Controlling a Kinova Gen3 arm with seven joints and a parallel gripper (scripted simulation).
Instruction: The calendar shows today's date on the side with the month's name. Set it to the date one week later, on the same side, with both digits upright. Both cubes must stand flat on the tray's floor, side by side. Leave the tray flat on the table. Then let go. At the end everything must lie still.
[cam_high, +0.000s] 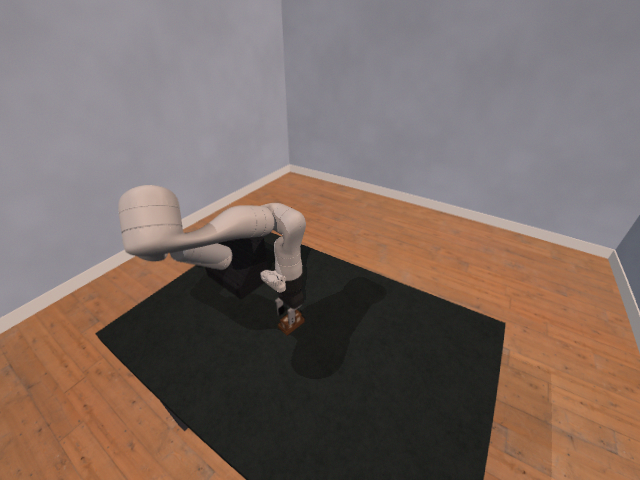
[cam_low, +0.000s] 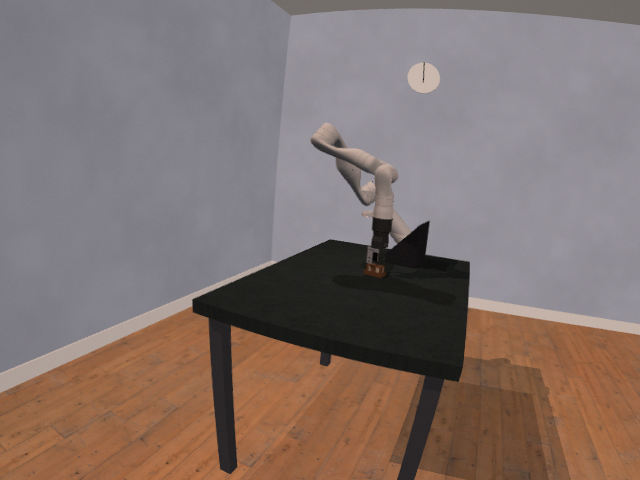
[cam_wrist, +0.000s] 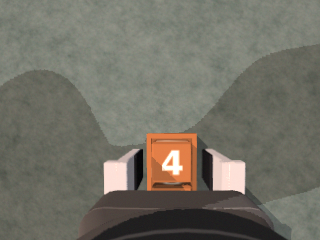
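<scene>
Now: hand 4 cm above the orange cube. Also, from my hand: orange-brown tray (6 cm below, 2 cm to the left).
</scene>
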